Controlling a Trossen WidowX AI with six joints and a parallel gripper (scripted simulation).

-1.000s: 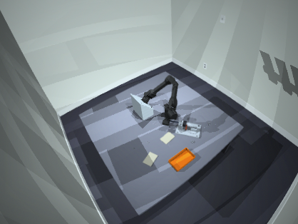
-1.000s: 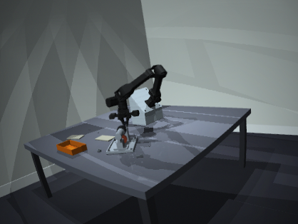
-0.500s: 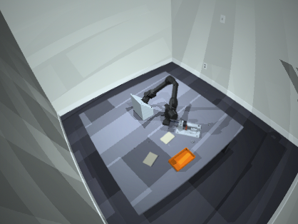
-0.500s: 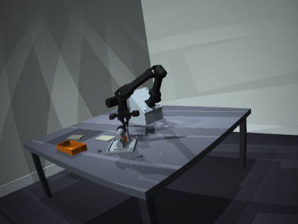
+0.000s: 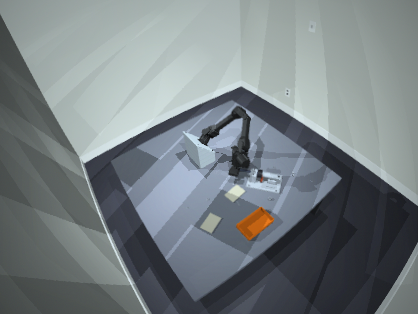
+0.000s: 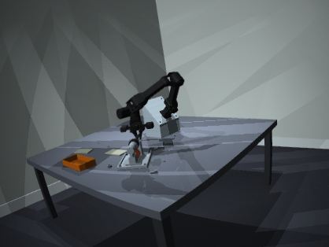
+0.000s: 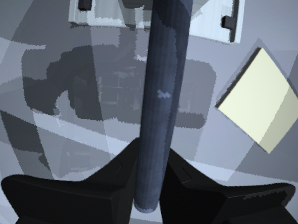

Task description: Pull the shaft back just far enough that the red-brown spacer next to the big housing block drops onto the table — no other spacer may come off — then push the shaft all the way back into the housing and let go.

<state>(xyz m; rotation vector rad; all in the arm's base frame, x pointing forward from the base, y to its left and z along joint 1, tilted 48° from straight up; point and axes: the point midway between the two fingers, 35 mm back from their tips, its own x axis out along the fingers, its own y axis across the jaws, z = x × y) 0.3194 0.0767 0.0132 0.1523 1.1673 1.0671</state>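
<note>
Now: gripper tip 6 cm short of the blue-grey shaft, 5 cm to the right of it and 3 cm below it. The rest, counted from my gripper tip: red-brown spacer: 14 cm ahead, 11 cm to the left, 1 cm below; orange tray: 37 cm ahead, 14 cm to the right, 4 cm below.
</note>
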